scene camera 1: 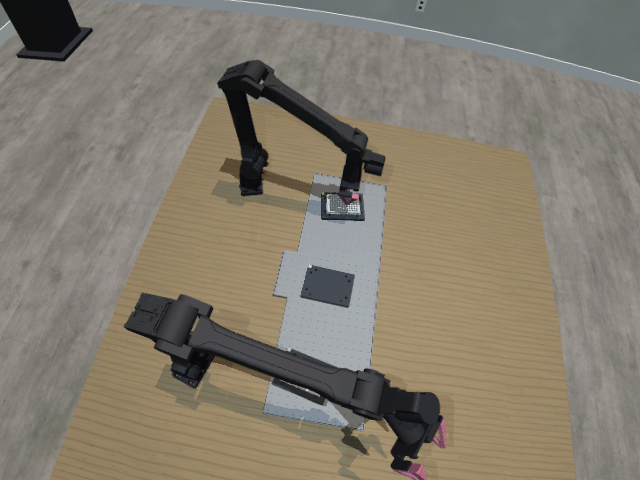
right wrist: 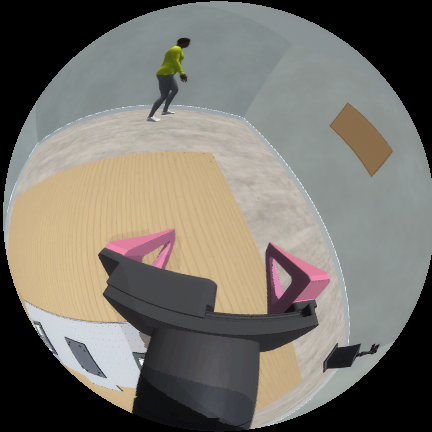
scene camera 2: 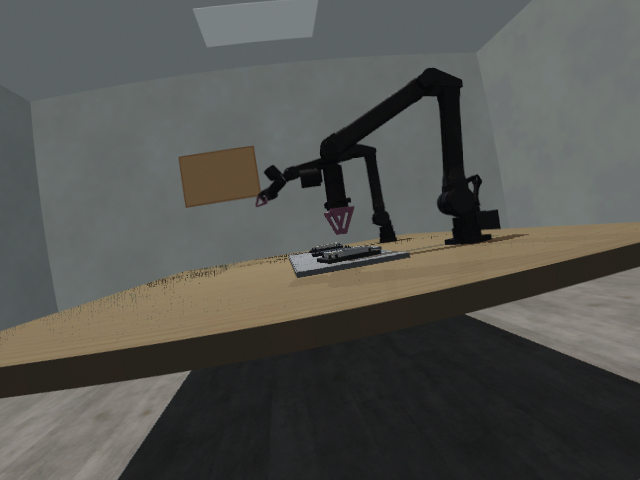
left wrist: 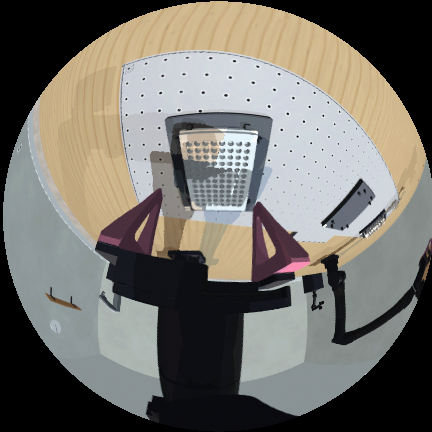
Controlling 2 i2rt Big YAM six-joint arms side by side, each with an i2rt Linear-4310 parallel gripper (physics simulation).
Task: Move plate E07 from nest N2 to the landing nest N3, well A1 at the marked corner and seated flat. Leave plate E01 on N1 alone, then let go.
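A clear, many-welled plate [scene camera 1: 336, 205] [scene camera 2: 356, 252] [left wrist: 217, 172] sits in a dark nest [scene camera 1: 342, 217] [left wrist: 220, 120] at the far end of the board. A second plate [left wrist: 375, 226] is in another nest [scene camera 1: 302, 391], mostly hidden by the right arm in scene camera 1. Between them is an empty dark nest [scene camera 1: 328, 285] [left wrist: 350, 204] [right wrist: 86, 356]. Plate and nest labels are unreadable. My left gripper [scene camera 1: 348, 200] [scene camera 2: 339, 231] [left wrist: 208, 197] is open above the first plate, pointing down. My right gripper [scene camera 1: 434, 461] [scene camera 2: 259, 203] [right wrist: 220, 241] is open and empty, raised beyond the board's edge.
The nests stand on a light grey perforated board [scene camera 1: 341, 242] [left wrist: 300, 150] on a wooden table [scene camera 1: 454, 258] [scene camera 2: 206, 304]. The right arm [scene camera 1: 279, 361] spans the board's near end. A person in a yellow top [right wrist: 171, 62] is beyond the table in the right wrist view.
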